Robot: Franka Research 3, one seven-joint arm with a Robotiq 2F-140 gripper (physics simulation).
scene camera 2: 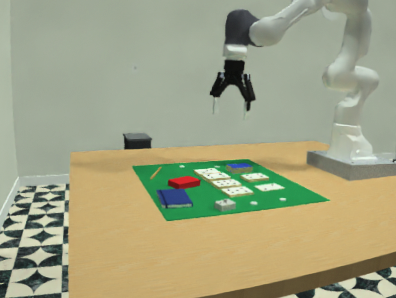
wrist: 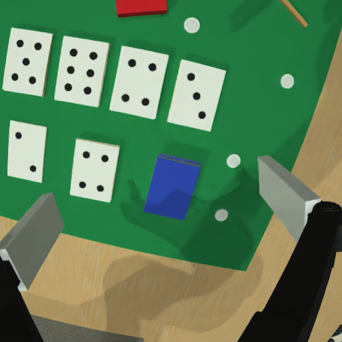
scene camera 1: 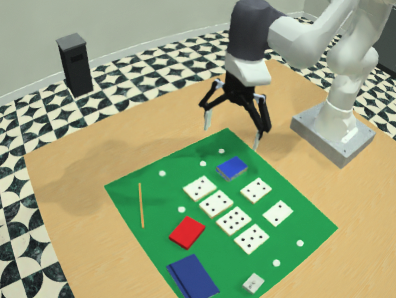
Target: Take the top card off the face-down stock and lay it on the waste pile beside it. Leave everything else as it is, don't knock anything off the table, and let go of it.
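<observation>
The face-down stock (scene camera 1: 232, 167) (scene camera 2: 239, 166) (wrist: 172, 187) is a small stack with a blue top near the mat's edge on the robot's side. The pile beside it (scene camera 1: 256, 190) (scene camera 2: 255, 177) (wrist: 95, 170), white and face up with several black dots, appears to be the waste pile; a strip of mat separates the two. My gripper (scene camera 1: 232, 138) (scene camera 2: 230, 115) (wrist: 155, 193) is open and empty, well above the table. In the wrist view the stock lies between the two spread fingers, lower in the scene, and a shadow falls over part of it.
A row of face-up cards (scene camera 1: 216, 204) (wrist: 139, 82) and a two-dot card (scene camera 1: 278, 213) (wrist: 27, 151) lie on the green mat (scene camera 1: 160, 192). Also there are a red box (scene camera 1: 187, 232), a blue notebook (scene camera 1: 193, 276), a stick (scene camera 1: 141, 205), a grey block (scene camera 1: 253, 283) and small white discs.
</observation>
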